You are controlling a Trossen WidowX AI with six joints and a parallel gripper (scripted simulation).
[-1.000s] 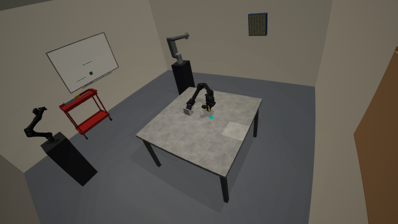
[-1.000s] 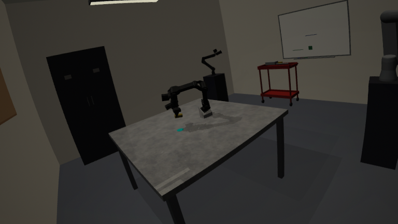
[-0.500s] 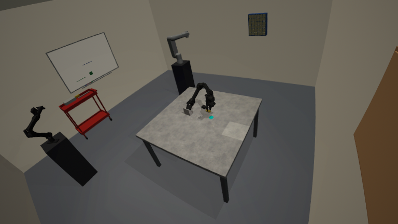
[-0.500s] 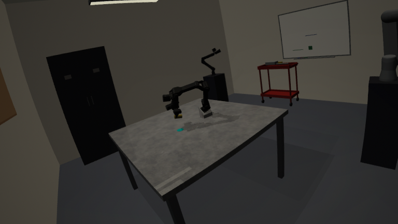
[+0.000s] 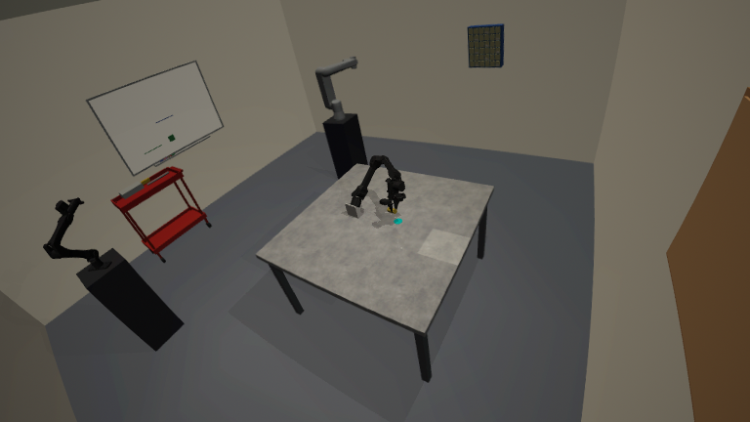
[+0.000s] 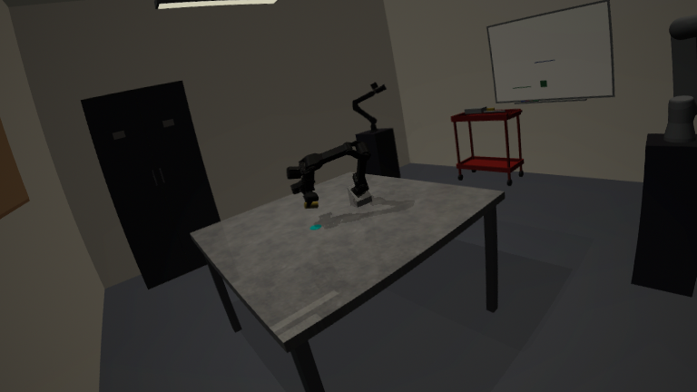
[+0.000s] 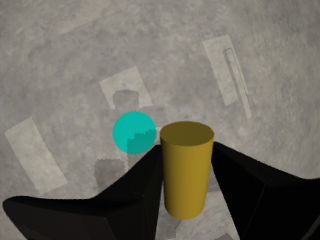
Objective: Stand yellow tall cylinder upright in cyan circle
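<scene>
Right now my gripper tip is 12 cm above the cyan circle and 3 cm to the right of it. From my gripper tip the other things lie so: yellow tall cylinder (2 cm behind, 1 cm to the left).
</scene>
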